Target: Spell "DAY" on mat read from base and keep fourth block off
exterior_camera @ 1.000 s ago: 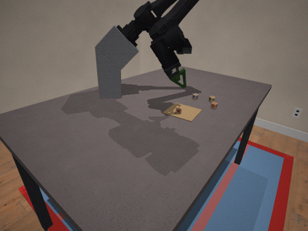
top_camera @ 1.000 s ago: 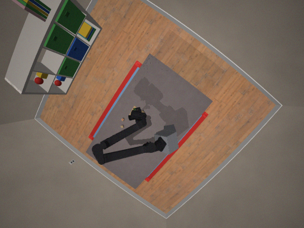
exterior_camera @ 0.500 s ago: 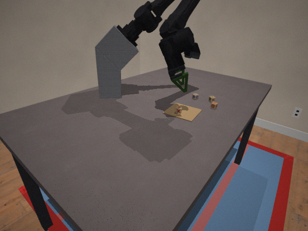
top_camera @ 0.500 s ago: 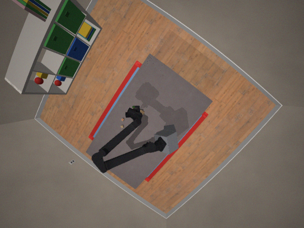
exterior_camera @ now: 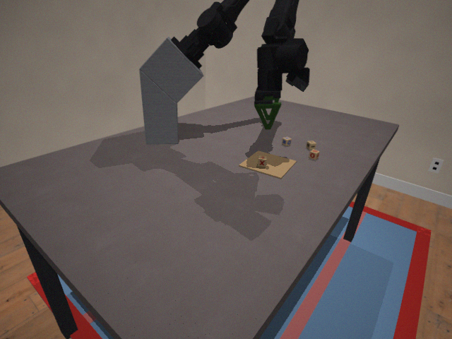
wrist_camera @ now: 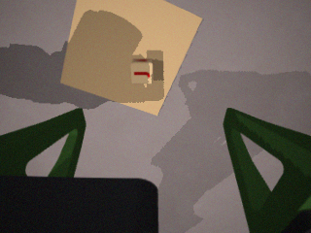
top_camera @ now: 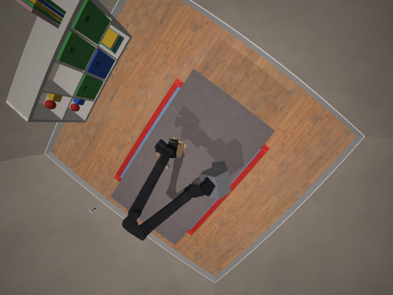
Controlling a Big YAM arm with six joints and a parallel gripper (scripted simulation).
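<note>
Right now my hand is 13 cm above the wooden block, 1 cm to the right of it and 1 cm past it. From my hand the other things lie so: tan mat 15 cm below, 4 cm to the left.
</note>
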